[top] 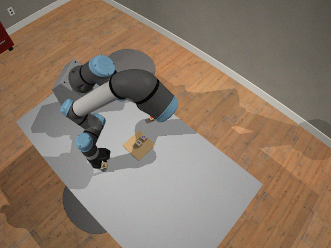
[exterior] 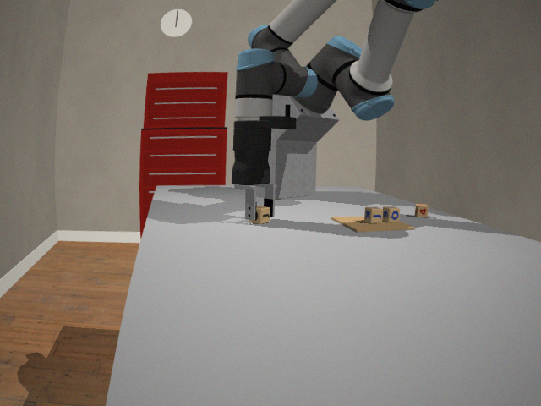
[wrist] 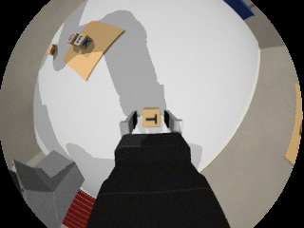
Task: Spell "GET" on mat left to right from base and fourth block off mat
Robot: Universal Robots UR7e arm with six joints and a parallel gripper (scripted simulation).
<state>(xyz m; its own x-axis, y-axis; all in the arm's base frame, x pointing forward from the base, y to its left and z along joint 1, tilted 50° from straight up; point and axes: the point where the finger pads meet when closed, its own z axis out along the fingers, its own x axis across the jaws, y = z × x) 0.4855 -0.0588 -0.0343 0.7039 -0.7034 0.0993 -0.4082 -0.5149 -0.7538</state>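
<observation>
My gripper is now 4 cm past the E block, 23 cm to the right of it and 1 cm above it. Also, from my hand: tan mat (4 cm behind, 23 cm to the left, 2 cm below).
</observation>
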